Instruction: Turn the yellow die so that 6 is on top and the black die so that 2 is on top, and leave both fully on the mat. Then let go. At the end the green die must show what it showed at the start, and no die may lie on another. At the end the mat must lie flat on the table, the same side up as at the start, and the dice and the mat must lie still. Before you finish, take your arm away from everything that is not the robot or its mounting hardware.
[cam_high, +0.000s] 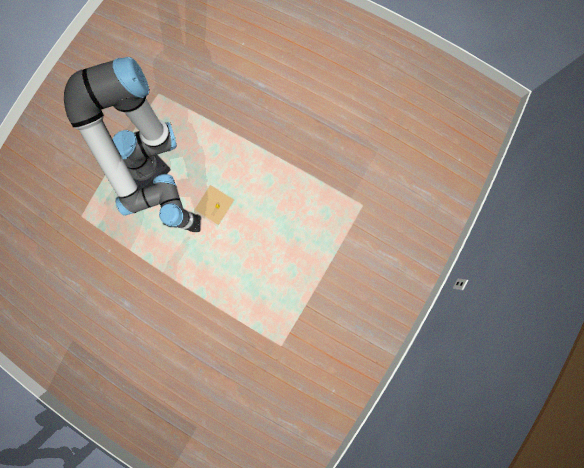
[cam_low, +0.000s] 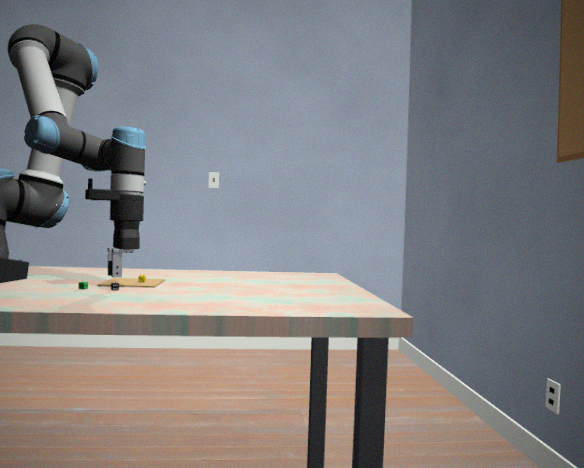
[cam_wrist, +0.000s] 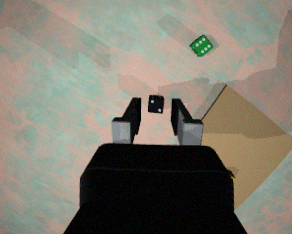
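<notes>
Now: the black die 4 cm below my hand. Also, from my hand: yellow die (13 cm to the left, 4 cm below, 3 cm ahead); tan mat (13 cm to the left, 5 cm below, 1 cm ahead); green die (7 cm behind, 4 cm below).
</notes>
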